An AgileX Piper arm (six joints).
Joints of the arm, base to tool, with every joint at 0 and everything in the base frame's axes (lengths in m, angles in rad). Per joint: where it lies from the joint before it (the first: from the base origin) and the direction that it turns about. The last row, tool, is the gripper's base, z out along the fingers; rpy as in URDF.
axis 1: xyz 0.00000 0.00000 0.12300 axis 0 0 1
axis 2: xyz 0.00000 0.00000 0.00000 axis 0 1 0
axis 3: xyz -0.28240 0.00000 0.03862 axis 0 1 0
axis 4: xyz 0.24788 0.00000 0.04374 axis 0.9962 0 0.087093
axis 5: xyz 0.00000 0.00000 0.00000 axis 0 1 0
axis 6: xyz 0.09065 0.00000 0.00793 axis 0.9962 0 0.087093
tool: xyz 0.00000 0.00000 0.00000 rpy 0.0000 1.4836 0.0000
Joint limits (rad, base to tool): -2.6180..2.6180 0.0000..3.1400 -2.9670..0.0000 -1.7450..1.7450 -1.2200..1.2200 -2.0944..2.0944
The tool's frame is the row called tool.
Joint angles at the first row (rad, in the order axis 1, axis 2, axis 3, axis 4, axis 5, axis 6):
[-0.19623 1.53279 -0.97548 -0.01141 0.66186 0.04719]
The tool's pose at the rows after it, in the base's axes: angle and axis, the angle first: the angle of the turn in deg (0 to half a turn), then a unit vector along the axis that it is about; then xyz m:
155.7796 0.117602 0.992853 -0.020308 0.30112 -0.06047 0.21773
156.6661 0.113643 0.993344 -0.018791 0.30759 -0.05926 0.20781
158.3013 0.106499 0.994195 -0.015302 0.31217 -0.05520 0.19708
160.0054 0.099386 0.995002 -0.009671 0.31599 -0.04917 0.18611
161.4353 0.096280 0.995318 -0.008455 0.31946 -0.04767 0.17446
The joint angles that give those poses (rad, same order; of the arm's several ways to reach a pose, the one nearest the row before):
[-0.19622 1.57794 -0.97527 -0.01121 0.63076 0.04720]
[-0.18846 1.61709 -0.98126 -0.01120 0.61328 0.04718]
[-0.17366 1.65349 -0.98343 -0.00826 0.60804 0.04564]
[-0.15437 1.68841 -0.98344 0.00000 0.60352 0.04474]
[-0.14813 1.72581 -0.98344 0.00001 0.59117 0.04473]

